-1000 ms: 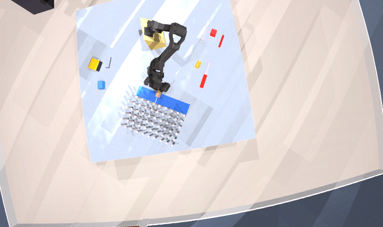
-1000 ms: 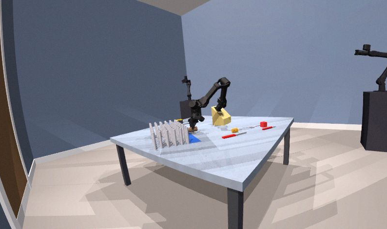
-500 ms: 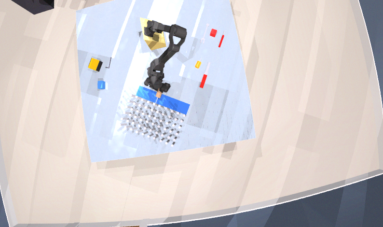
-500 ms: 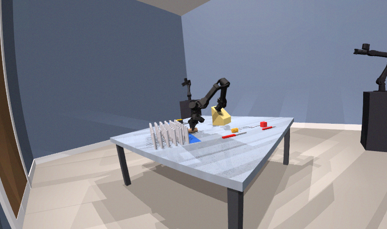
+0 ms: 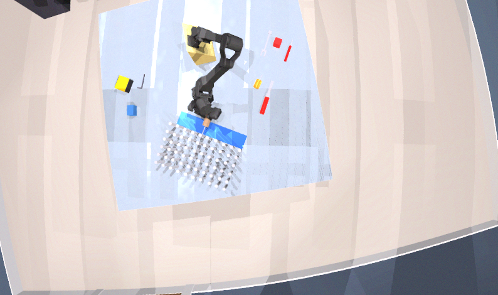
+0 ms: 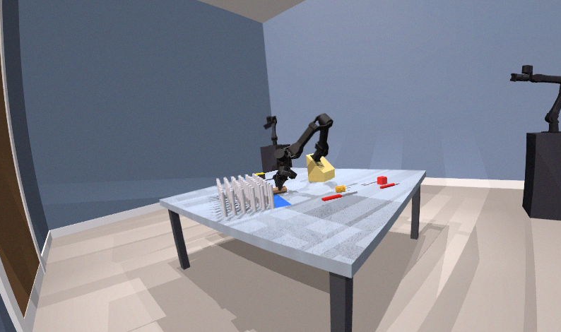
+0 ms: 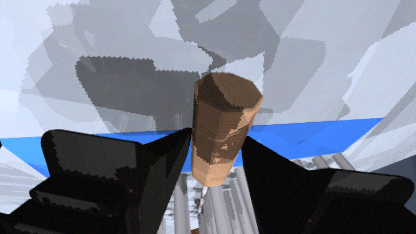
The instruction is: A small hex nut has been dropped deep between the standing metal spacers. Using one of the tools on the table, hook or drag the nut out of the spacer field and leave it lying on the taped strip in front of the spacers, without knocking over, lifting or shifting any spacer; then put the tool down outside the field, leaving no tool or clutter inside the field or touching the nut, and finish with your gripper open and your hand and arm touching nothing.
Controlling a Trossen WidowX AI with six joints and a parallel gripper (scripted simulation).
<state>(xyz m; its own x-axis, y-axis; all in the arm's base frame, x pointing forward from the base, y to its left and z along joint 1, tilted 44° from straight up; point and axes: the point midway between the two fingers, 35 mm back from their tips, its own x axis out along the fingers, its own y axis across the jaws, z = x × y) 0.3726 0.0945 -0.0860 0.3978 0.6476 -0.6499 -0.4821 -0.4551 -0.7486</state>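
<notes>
Now: gripper tip 60 mm short of the blue taped strip and 20 mm above it. The rest, counted from my gripper tip: wooden-handled tool 90 mm ahead, 50 mm to the right; then orange stub tool 310 mm to the left, 170 mm behind; then blue cube 450 mm to the right, 120 mm behind.
</notes>
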